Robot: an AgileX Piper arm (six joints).
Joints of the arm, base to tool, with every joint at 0 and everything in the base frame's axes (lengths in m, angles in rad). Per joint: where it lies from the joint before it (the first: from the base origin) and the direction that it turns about. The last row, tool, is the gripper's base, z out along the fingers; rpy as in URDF.
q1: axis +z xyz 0 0 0.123
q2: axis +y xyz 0 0 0
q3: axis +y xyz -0.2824 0 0.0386
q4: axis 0.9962 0 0.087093 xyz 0.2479 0 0.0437
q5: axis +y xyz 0 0 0
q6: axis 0.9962 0 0.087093 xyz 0.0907 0 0.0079
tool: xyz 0 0 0 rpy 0 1.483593 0
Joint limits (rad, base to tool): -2.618..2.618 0..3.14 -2.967..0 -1.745..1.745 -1.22..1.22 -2.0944..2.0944
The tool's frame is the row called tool.
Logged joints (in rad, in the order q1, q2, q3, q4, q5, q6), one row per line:
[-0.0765 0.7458 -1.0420 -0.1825 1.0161 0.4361]
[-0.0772 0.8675 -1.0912 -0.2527 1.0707 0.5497]
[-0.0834 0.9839 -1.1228 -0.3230 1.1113 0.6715]
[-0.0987 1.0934 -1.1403 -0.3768 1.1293 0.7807]
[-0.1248 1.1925 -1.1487 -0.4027 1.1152 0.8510]
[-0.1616 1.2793 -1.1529 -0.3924 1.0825 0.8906]
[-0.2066 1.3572 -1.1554 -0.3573 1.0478 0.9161]
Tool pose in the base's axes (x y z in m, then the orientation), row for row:
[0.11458 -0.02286 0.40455 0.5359 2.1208 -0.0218]
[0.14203 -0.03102 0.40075 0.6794 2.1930 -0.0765]
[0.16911 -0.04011 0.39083 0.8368 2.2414 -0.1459]
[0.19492 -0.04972 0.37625 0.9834 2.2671 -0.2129]
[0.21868 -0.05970 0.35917 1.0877 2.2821 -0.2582]
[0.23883 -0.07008 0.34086 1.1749 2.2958 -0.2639]
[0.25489 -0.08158 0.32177 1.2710 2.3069 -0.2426]
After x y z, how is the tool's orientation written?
As a rotation vector, in radians.
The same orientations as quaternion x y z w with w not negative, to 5 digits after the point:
[0.21763 0.86126 -0.00885 0.45913]
[0.26979 0.87083 -0.03038 0.40981]
[0.32519 0.87104 -0.05670 0.36378]
[0.37500 0.86452 -0.08119 0.32463]
[0.40888 0.85788 -0.09706 0.29570]
[0.43623 0.85240 -0.09798 0.27114]
[0.46579 0.84542 -0.08891 0.24575]

